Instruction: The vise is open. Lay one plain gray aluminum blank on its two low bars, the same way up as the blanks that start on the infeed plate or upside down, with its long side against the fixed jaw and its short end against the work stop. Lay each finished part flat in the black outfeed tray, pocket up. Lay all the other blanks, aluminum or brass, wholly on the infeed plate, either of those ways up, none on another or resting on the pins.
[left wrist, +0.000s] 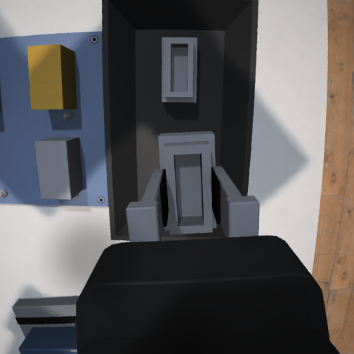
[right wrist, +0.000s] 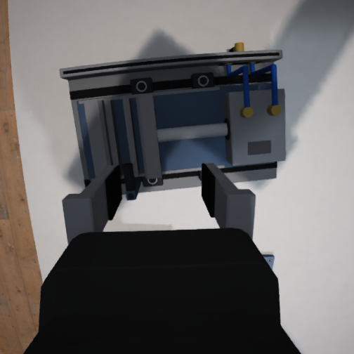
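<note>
My left gripper (left wrist: 188, 184) is shut on a gray finished part (left wrist: 188, 187), its pocket facing the camera, over the near half of the black outfeed tray (left wrist: 240, 100). Another finished part (left wrist: 179, 70) lies pocket up in the tray's far half. On the blue infeed plate (left wrist: 92, 125) are a brass blank (left wrist: 45, 77) and a plain gray blank (left wrist: 51, 169). The open vise (right wrist: 190, 131) shows its fixed jaw (right wrist: 95, 142) at left, low bars, moving jaw (right wrist: 148, 135) and dark work stop (right wrist: 130, 182), with no blank on the bars. My right gripper (right wrist: 161, 180) is open and empty, in front of the vise.
Pins (left wrist: 67, 115) stand on the infeed plate. Part of the vise (left wrist: 47, 306) shows at the lower left of the left wrist view. Blue hoses (right wrist: 246, 90) rise at the cylinder block (right wrist: 260, 127). A wooden floor (left wrist: 340, 150) (right wrist: 12, 200) lies beyond the table's edge.
</note>
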